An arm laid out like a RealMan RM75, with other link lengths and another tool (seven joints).
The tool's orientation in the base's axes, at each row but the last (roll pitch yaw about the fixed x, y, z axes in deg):
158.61 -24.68 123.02
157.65 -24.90 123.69
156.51 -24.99 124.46
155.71 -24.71 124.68
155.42 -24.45 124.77
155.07 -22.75 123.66
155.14 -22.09 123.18
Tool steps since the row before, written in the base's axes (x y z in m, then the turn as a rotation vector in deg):
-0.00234 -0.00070 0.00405 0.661 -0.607 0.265
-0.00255 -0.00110 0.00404 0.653 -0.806 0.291
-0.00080 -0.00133 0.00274 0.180 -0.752 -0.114
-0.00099 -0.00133 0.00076 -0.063 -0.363 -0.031
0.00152 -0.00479 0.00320 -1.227 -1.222 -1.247
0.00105 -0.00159 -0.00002 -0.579 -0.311 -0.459
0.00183 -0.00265 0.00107 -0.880 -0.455 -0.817
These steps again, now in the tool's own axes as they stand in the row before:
0.00232 -0.00094 -0.00401 -0.679 0.428 -0.481
0.00215 -0.00121 -0.00423 -0.814 0.355 -0.610
0.00057 -0.00020 -0.00309 -0.702 -0.174 -0.295
-0.00016 -0.00106 -0.00148 -0.252 -0.202 -0.181
-0.00305 0.00069 -0.00507 -0.793 -1.970 0.209
-0.00176 0.00030 -0.00065 -0.120 -0.782 0.130
-0.00258 0.00100 -0.00196 -0.214 -1.228 0.307

